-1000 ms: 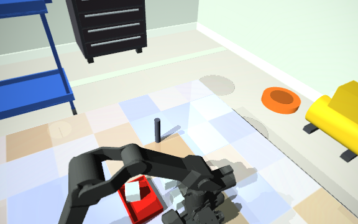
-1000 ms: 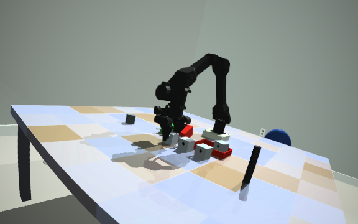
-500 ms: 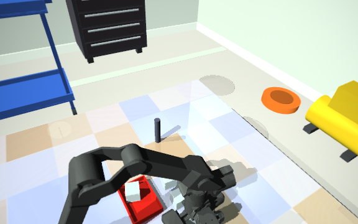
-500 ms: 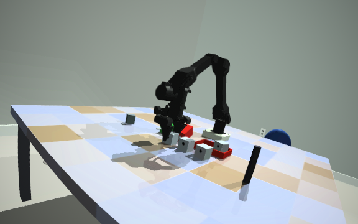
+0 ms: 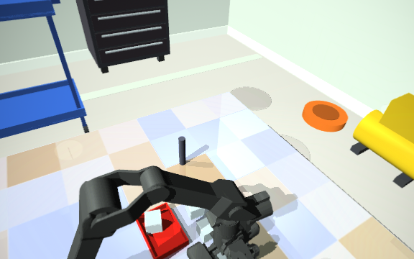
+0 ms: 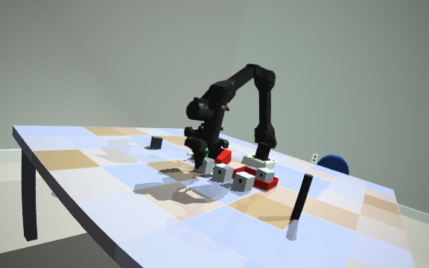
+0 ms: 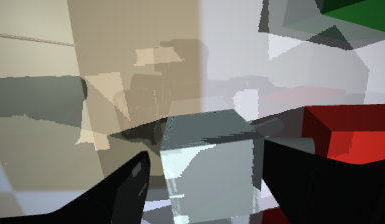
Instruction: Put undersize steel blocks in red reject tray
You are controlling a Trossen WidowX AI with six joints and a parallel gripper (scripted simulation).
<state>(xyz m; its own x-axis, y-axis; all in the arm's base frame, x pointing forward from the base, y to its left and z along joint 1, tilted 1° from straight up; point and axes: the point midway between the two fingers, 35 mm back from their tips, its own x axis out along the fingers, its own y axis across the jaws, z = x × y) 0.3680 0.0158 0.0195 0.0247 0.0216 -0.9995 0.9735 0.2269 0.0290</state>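
My gripper tip is 13 cm past the red reject tray and 13 cm to the right of it. Also, from my gripper tip: green GO gauge 8 cm behind, 12 cm to the right, 1 cm above.
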